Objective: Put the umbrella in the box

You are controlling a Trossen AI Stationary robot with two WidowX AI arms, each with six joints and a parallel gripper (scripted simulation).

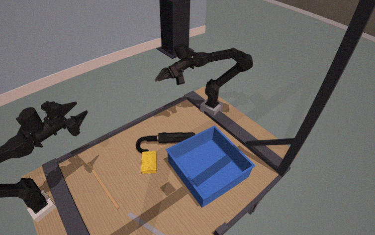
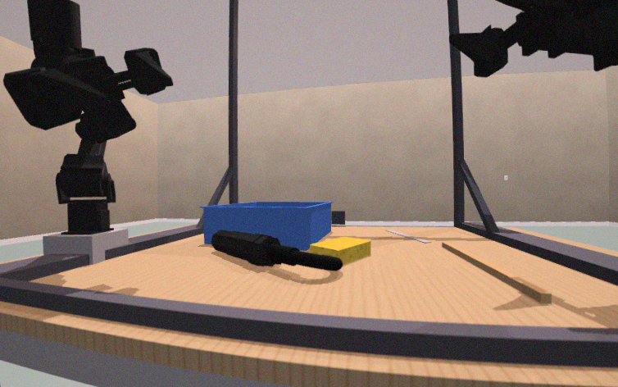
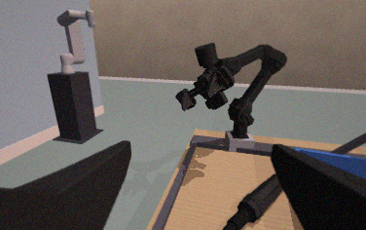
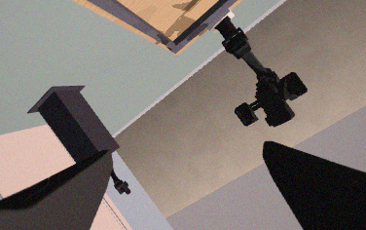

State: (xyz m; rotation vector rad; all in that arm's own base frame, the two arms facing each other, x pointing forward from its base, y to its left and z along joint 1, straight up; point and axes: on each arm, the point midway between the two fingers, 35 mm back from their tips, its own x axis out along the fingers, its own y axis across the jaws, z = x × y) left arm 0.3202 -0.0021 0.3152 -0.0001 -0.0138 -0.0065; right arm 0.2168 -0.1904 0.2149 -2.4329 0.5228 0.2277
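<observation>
My right hand is 25 cm above the black folded umbrella, 19 cm past it and 12 cm to the right of it. Also, from my right hand: blue storage box (44 cm behind, 22 cm below, 6 cm to the left); then thin wooden stick (50 cm to the left, 26 cm below, 20 cm behind); then grey strip (49 cm behind, 43 cm to the left, 27 cm below).
</observation>
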